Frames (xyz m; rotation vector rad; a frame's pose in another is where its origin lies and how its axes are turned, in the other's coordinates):
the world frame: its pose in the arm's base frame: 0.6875 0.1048 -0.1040 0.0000 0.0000 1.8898
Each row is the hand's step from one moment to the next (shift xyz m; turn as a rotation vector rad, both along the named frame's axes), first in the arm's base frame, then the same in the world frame.
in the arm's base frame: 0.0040 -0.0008 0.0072 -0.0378 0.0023 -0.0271
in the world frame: -0.0020 -0.0035 0.0072 0.0140 0.0352 -0.0271
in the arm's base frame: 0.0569 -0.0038 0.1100 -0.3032 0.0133 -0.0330
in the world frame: -0.0215 -0.0528 0.1100 0.1077 0.2837 -0.0330
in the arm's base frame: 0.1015 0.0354 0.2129 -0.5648 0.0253 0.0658
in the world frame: 0.0018 -0.1075 0.2129 0.2012 0.5284 0.0658
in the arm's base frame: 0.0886 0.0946 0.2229 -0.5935 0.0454 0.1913
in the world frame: 0.0620 -0.1138 0.2229 0.2292 0.5493 0.1913
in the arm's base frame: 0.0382 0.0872 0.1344 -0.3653 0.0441 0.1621
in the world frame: 0.0708 -0.0636 0.1344 0.1564 0.3330 0.1621
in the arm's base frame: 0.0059 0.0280 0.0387 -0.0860 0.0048 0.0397
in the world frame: 0.0247 -0.0144 0.0387 0.0315 0.0802 0.0397
